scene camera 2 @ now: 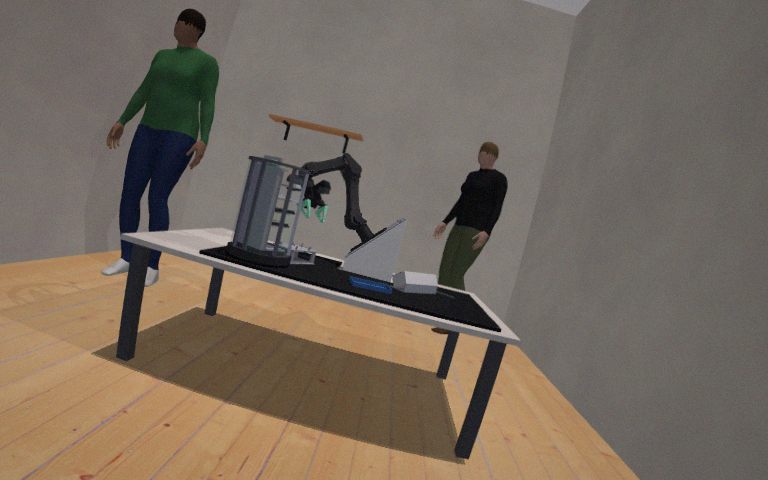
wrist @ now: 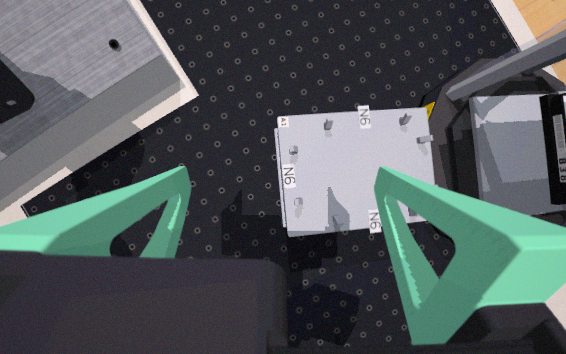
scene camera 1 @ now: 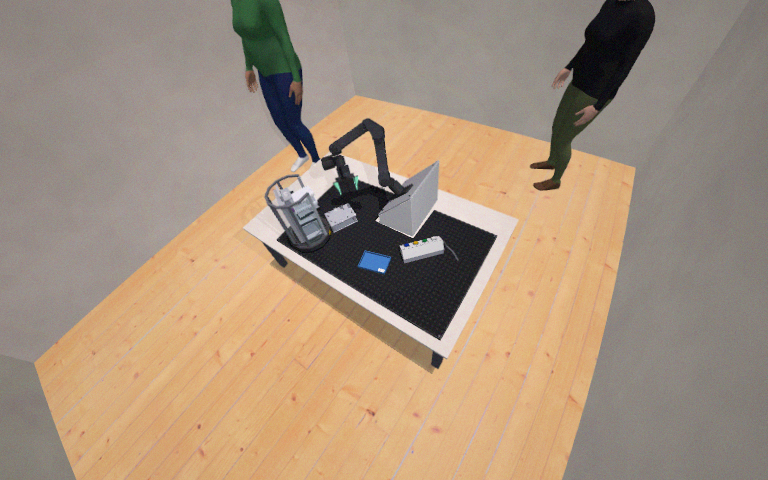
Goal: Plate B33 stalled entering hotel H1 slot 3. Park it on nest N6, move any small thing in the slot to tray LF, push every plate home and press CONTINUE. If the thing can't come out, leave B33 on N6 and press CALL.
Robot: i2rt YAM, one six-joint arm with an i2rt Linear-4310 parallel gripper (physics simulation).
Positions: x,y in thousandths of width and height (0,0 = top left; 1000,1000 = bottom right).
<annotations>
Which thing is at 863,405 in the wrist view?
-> A round plate rack.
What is my gripper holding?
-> Nothing.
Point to a white button box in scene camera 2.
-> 535,589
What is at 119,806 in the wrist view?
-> My gripper.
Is my gripper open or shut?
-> Open.
</annotations>
